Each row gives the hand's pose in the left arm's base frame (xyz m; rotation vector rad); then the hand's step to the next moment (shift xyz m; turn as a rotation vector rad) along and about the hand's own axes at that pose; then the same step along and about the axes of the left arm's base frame.
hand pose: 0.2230 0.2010 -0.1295 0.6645 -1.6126 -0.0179
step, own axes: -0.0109 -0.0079 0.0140 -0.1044 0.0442 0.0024
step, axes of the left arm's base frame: -0.0096 -0.0070 -0.0153 -0.0198 0.0800 -0.0779
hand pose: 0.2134 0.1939 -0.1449 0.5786 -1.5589 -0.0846
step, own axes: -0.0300 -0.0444 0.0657 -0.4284 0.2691 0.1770
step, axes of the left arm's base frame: -0.0501 -0.0455 -0.0510 -0.2669 0.3549 -0.3001
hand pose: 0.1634 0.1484 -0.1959 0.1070 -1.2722 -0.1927
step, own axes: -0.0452 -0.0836 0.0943 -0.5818 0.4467 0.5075
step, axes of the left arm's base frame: -0.1099 -0.0702 -0.0304 -0.6110 0.5687 -0.3144
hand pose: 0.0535 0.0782 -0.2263 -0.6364 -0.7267 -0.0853
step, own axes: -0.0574 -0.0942 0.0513 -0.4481 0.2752 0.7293
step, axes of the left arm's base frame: -0.1006 -0.0551 0.0406 -0.6909 0.5752 -0.0144
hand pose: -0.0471 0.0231 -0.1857 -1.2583 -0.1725 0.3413
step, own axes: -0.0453 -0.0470 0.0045 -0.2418 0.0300 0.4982
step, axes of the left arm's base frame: -0.0365 -0.0241 0.0487 -0.3869 0.3731 0.1367
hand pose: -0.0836 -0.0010 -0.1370 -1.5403 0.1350 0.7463
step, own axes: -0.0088 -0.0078 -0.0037 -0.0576 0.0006 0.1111
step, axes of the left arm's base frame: -0.0015 -0.0054 0.0110 -0.0860 0.0828 0.0376
